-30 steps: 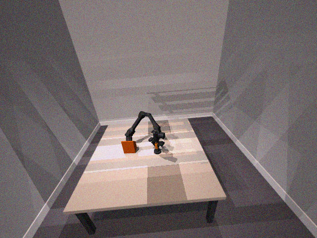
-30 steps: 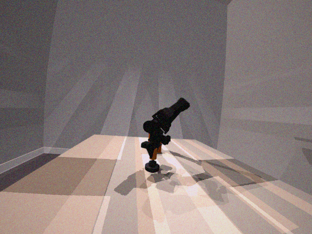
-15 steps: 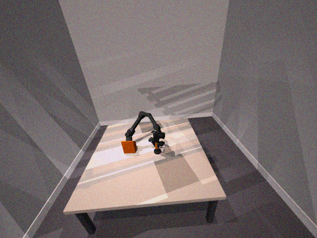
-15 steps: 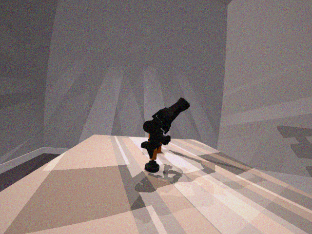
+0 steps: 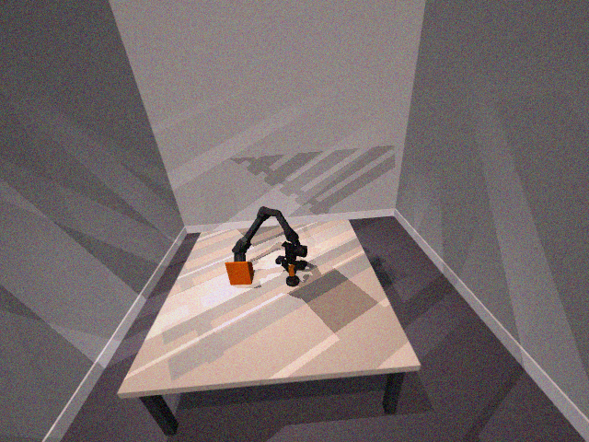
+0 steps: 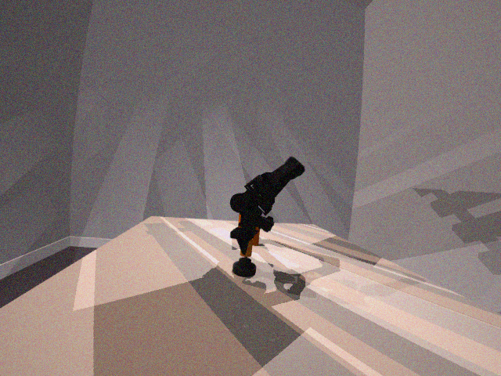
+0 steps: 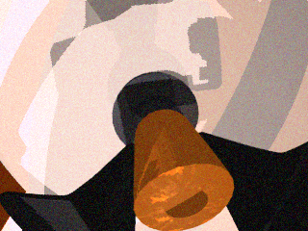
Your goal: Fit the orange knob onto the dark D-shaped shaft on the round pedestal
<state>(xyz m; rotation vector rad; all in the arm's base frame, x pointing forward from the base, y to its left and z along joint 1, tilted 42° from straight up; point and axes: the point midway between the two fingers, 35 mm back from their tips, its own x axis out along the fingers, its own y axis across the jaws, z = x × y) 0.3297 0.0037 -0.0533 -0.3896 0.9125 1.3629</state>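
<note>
My gripper tip is now 20 mm below the orange knob. Also, from my gripper tip: pedestal 40 mm below.
</note>
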